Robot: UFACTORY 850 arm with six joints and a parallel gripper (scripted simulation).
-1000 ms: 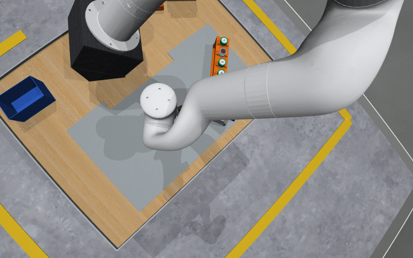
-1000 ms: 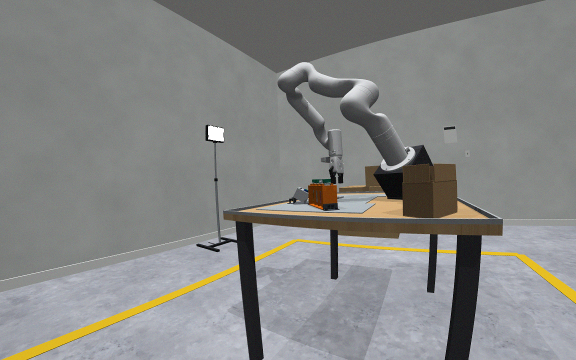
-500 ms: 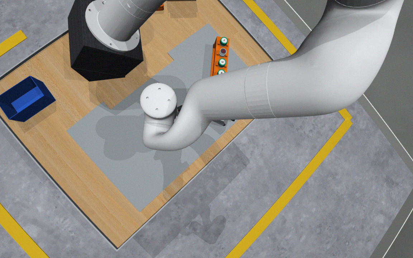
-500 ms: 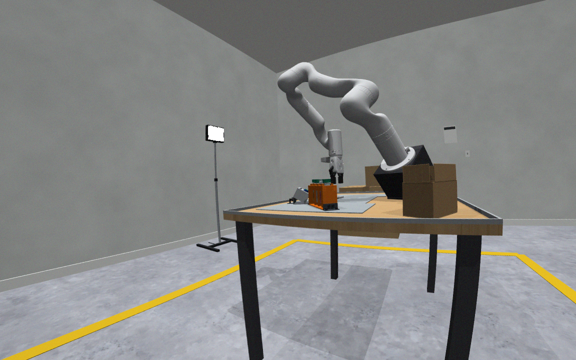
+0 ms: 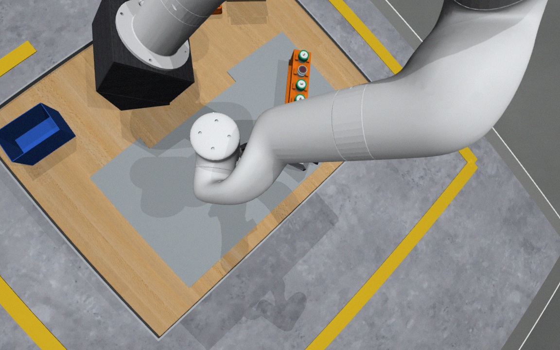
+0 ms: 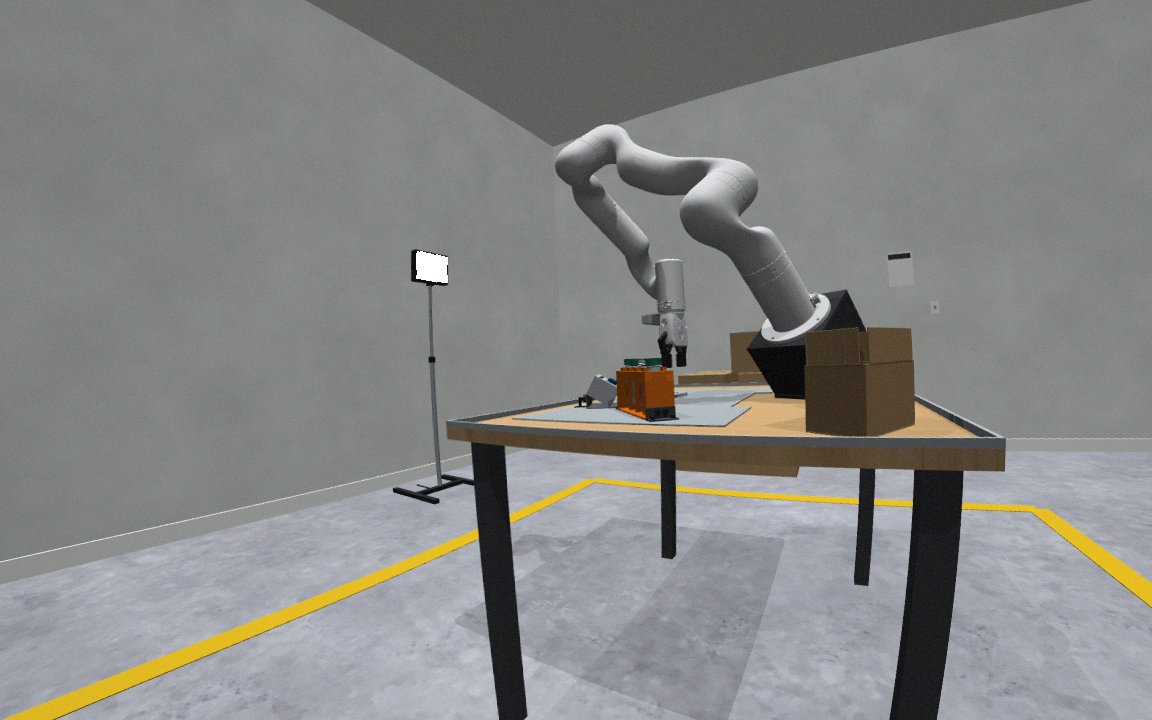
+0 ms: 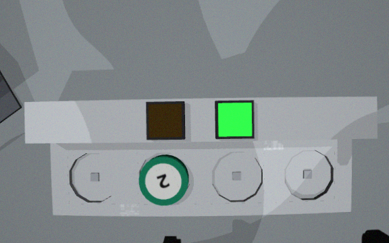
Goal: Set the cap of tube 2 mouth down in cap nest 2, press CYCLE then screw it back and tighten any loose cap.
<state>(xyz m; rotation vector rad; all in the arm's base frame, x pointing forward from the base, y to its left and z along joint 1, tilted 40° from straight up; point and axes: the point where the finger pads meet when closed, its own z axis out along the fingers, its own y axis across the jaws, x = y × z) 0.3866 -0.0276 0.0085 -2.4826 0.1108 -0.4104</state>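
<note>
Right now the green-rimmed cap is 20 mm ahead of my hand, 60 mm to the left of it and 90 mm below it. Round my hand: blue cycle key: 50 mm ahead, 250 mm to the left, 40 mm below; then key housing: 70 mm ahead, 230 mm to the left, 50 mm below; then green ready key: 70 mm ahead, 210 mm to the left, 40 mm below.
</note>
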